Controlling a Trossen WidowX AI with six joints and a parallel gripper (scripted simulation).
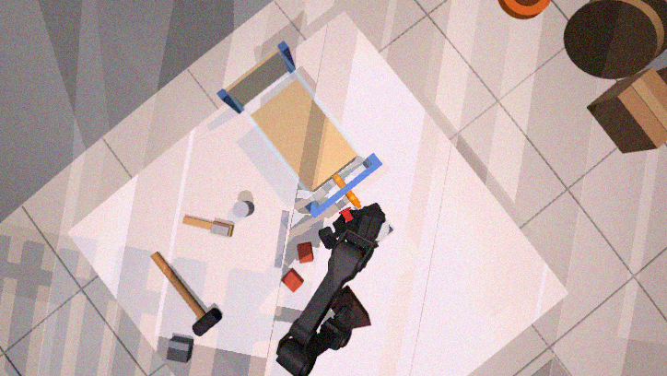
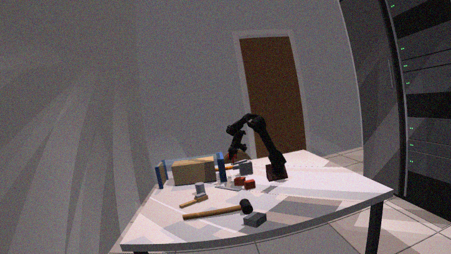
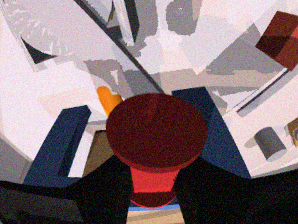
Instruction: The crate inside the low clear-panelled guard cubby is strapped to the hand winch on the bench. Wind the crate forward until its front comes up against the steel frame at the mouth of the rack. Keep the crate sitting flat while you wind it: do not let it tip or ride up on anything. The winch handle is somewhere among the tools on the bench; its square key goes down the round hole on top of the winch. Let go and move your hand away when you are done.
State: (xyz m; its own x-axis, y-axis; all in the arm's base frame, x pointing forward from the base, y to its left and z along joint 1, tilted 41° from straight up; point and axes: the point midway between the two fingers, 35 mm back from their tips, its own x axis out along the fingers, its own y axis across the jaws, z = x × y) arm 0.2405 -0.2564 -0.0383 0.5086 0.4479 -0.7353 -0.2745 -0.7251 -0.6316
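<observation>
My gripper tip is now 50 mm past the grey crank bar, 10 mm to the left of it and 30 mm above it. Also, from my gripper tip: grey winch 120 mm behind, 50 mm to the right, 100 mm below; red knob 20 mm behind; blue steel frame 50 mm ahead, 50 mm to the right, 30 mm below.
</observation>
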